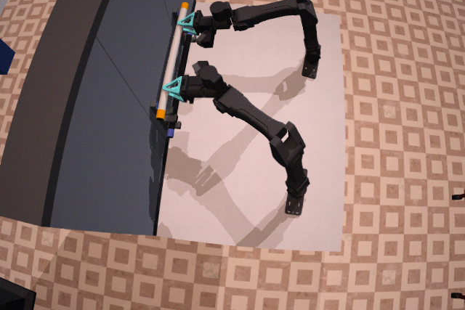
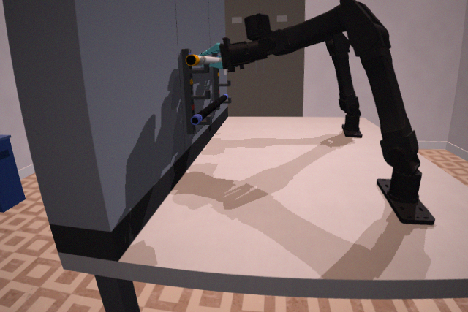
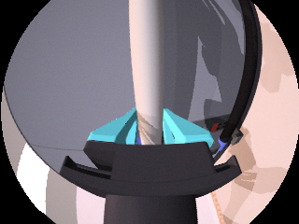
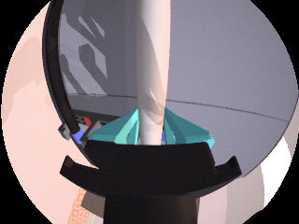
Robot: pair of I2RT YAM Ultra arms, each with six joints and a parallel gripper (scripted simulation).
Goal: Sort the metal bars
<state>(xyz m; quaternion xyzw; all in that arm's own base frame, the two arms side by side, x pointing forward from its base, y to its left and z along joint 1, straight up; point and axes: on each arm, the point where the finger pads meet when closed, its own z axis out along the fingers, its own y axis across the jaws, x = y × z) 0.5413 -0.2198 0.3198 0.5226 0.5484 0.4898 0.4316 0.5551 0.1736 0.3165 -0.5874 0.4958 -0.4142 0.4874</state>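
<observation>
My right gripper is now 1 cm past the pale metal bar and 14 cm to the right of it. From my right hand the other things lie so: dark metal bar: 2 cm behind, 16 cm to the left, 16 cm below; then tall grey wall panel: 8 cm ahead, 21 cm to the left, 11 cm above.
My left hand is 140 mm to the left of the pale metal bar and 20 mm short of it. Also, from my left hand: dark metal bar (160 mm below, 130 mm to the right, 10 mm ahead); tall grey wall panel (110 mm ahead, 110 mm above, 80 mm to the right).
</observation>
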